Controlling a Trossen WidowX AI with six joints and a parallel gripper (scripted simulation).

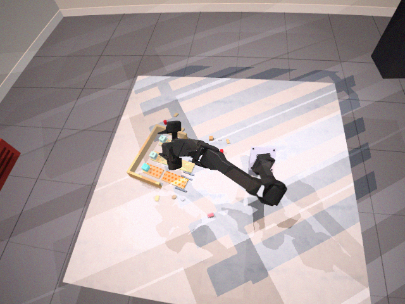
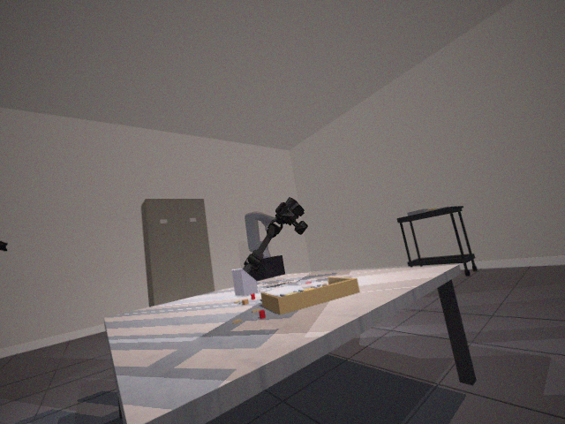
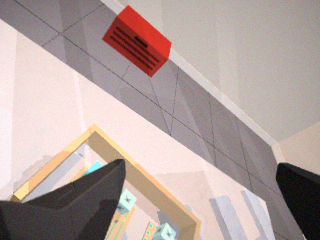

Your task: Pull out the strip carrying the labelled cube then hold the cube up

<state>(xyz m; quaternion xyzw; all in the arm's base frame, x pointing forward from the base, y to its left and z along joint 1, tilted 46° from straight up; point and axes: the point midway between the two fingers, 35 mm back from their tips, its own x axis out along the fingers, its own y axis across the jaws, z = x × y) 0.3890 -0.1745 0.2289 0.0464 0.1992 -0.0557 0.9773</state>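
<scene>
Right now the orange-dotted strip is 320 mm below my gripper tip, 20 mm to the left of it and 10 mm behind it. From my gripper tip the other things lie so: pink block 310 mm below, 200 mm to the left, 190 mm behind.
</scene>
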